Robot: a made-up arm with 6 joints. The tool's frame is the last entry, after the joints.
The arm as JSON. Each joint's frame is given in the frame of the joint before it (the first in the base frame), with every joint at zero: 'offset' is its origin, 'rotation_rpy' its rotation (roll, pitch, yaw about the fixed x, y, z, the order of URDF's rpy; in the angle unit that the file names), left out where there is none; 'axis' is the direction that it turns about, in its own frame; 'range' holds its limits. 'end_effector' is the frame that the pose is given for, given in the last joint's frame.
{
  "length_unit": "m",
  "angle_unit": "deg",
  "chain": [
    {
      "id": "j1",
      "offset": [
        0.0,
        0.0,
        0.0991
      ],
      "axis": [
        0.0,
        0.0,
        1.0
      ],
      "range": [
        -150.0,
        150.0
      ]
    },
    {
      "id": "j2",
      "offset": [
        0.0,
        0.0,
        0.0
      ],
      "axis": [
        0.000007,
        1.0,
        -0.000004
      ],
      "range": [
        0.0,
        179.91
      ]
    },
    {
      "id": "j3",
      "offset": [
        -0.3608,
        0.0,
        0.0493
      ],
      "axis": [
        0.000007,
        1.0,
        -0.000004
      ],
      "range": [
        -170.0,
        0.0
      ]
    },
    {
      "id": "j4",
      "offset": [
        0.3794,
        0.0,
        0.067
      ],
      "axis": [
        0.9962,
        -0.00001,
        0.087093
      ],
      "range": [
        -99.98,
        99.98
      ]
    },
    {
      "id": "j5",
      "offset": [
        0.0,
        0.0,
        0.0
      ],
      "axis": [
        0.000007,
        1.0,
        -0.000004
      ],
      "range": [
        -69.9,
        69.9
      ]
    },
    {
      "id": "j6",
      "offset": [
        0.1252,
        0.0,
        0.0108
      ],
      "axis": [
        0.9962,
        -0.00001,
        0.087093
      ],
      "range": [
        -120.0,
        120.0
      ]
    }
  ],
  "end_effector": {
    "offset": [
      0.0,
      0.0,
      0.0
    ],
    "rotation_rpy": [
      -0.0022,
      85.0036,
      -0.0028
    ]
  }
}
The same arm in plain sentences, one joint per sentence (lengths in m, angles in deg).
The arm has six revolute joints in a row. What follows holds with every joint at zero, and every direction is one of the base frame's.
The first joint is mounted 0.0991 m along +z from the base frame's origin and rotates about +z, from -150 to 150 deg.
The second joint is mounted at the same point as the first joint and rotates about +y, from 0 to 179.91 deg.
The third joint is mounted 0.3608 m along -x and 0.0493 m along +z from the second joint and rotates about +y, from -170 to 0 deg.
The fourth joint is mounted 0.3794 m along +x and 0.067 m along +z from the third joint and rotates about the direction (0.9962, 0, 0.0871), from -99.98 to 99.98 deg.
The fifth joint is mounted at the same point as the fourth joint and rotates about +y, from -69.9 to 69.9 deg.
The sixth joint is mounted 0.1252 m along +x and 0.0108 m along +z from the fifth joint and rotates about the direction (0.9962, 0, 0.0871), from -120 to 120 deg.
The tool frame, which is the frame that the pose is given for, is mounted at the same point as the sixth joint; its axes are the base frame's turned by roll 0, pitch 85 and yaw 0 deg (as in URDF: about the fixed x, then y, then z).

